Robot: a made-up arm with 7 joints.
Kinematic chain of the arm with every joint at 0, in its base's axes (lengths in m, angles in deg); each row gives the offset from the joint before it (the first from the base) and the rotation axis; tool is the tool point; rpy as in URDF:
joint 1: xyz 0 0 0.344 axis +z
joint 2: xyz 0 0 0 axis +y
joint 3: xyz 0 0 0.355 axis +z
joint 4: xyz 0.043 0 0 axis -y
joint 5: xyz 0.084 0 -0.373 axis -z
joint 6: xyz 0 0 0 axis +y
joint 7: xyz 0.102 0 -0.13 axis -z
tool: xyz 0 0 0 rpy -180 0 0
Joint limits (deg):
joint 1: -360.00..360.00
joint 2: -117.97..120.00
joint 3: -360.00..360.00
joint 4: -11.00..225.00
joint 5: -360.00..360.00
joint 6: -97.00..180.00
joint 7: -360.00..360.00
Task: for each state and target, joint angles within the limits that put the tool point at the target. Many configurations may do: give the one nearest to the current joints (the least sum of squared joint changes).
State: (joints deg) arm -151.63 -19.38 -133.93 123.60 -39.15 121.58 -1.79
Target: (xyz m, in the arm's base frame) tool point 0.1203 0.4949 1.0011
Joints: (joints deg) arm -131.58 -16.71 -122.74 144.10 -42.72 79.90 -1.79
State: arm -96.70 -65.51 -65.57 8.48 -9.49 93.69 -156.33
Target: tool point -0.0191 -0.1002 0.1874
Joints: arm -80.30 -30.14 -71.52 -6.75 -14.78 48.39 -156.33
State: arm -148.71 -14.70 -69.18 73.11 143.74 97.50 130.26
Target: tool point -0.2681 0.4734 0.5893
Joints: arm -154.81 -13.73 -86.78 55.23 145.88 84.85 130.26
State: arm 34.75 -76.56 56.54 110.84 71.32 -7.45 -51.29
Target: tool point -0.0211 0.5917 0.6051
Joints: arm -20.41 -69.64 81.36 72.68 75.07 7.19 -51.29
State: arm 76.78 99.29 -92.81 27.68 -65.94 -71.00 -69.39
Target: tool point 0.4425 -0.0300 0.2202
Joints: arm 62.53 100.52 -97.21 39.71 -59.09 -61.82 -69.39
